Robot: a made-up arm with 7 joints.
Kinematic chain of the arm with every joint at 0, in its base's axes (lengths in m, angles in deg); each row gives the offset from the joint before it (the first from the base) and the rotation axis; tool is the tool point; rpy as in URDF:
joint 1: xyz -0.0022 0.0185 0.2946 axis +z
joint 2: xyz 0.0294 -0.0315 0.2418 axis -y
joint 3: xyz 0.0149 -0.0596 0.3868 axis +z
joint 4: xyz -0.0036 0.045 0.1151 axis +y
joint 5: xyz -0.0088 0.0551 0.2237 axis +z
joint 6: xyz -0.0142 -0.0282 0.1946 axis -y
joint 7: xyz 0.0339 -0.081 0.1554 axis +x
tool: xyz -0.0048 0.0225 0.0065 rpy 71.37 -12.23 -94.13
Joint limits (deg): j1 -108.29..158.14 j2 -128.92..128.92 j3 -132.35..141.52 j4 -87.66..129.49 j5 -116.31..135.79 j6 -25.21..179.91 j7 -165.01..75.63
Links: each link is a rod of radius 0.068 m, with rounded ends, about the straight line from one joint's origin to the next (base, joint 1, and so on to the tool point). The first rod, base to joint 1, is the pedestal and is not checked.
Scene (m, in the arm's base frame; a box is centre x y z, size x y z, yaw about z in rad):
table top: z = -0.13
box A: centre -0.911 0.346 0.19 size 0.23 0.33 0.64 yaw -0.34
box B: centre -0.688 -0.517 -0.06 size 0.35 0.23 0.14 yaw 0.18
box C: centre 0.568 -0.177 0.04 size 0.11 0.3 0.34 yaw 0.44
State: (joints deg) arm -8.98 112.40 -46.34 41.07 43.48 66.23 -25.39
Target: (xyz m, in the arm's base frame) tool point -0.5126 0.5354 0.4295
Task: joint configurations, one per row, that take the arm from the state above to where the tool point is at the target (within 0.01 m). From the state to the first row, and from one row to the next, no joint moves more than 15 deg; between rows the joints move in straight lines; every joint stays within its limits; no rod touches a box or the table.
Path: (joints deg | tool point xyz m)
1: -12.93 115.19 -48.17 55.83 35.63 69.97 -24.54 | -0.8990 -0.1855 0.3722
2: -16.89 117.99 -50.00 70.59 27.78 73.71 -23.69 | -0.8600 -0.1866 0.4004
3: -20.84 120.78 -51.84 85.34 19.93 77.44 -22.85 | -0.8120 -0.1840 0.4311
4: -24.80 123.57 -53.67 100.10 12.09 81.18 -22.00 | -0.7545 -0.1767 0.4641
5: -28.75 126.36 -55.50 114.86 4.24 84.92 -21.15 | -0.6872 -0.1636 0.4987
6: -38.69 127.00 -45.83 105.24 18.44 90.64 -22.66 | -0.7302 0.0284 0.4735
7: -48.62 127.64 -36.15 95.62 32.64 96.36 -24.18 | -0.7097 0.2184 0.4525
8: -58.55 128.28 -26.47 86.00 46.84 102.08 -25.69 | -0.6344 0.3905 0.4382
9: -68.48 128.92 -16.80 76.37 61.04 107.80 -27.21 | -0.5126 0.5354 0.4295

